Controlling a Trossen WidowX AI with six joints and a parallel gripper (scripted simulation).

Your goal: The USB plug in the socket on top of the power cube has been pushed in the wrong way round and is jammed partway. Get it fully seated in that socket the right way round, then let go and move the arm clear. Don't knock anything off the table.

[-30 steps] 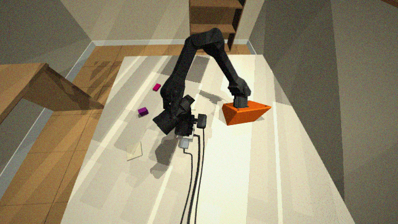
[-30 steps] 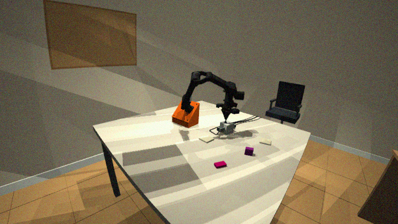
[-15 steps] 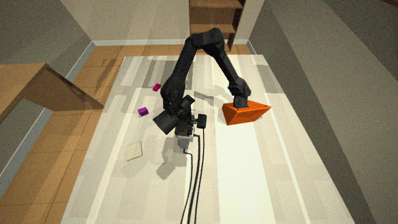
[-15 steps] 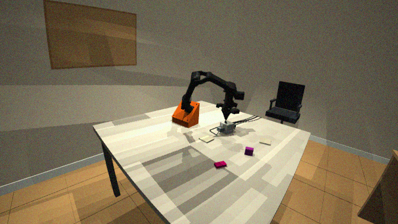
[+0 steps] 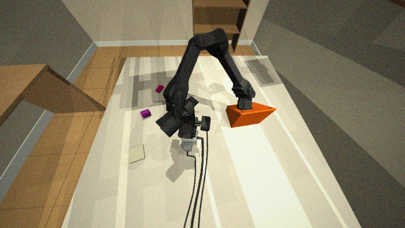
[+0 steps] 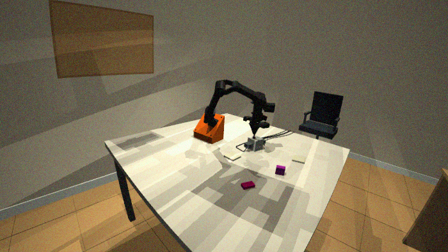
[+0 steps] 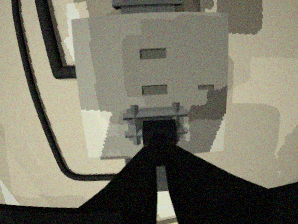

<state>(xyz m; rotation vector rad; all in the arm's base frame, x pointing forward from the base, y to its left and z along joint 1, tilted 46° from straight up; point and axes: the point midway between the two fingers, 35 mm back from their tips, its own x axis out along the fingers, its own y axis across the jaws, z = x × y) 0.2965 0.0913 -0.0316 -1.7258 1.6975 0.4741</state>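
My gripper tip is 2 cm above the dark USB plug. Round my gripper tip: pale flat card: 29 cm ahead, 9 cm to the left, 10 cm below.
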